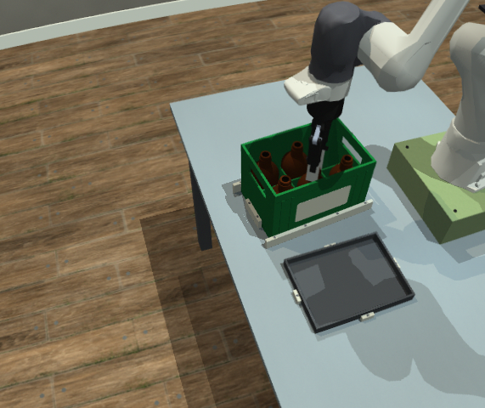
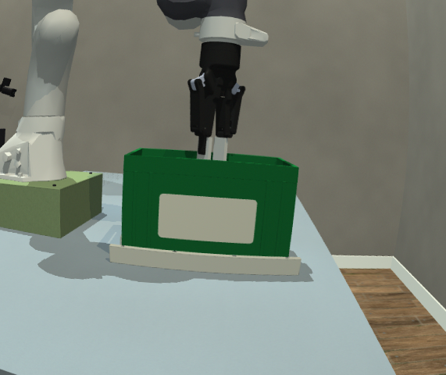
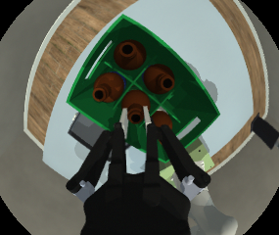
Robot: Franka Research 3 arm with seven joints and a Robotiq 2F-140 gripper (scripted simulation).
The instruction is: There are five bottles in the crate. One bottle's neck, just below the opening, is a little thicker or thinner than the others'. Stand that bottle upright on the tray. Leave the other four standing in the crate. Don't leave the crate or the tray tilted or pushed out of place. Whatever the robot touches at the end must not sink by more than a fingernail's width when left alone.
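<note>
Right now the green crate is 9 cm below my hand and 4 cm to the right of it. Also, from my hand: dark tray 23 cm to the left, 16 cm below, 2 cm behind; bottle 9 cm to the right, 9 cm below, 1 cm ahead.
</note>
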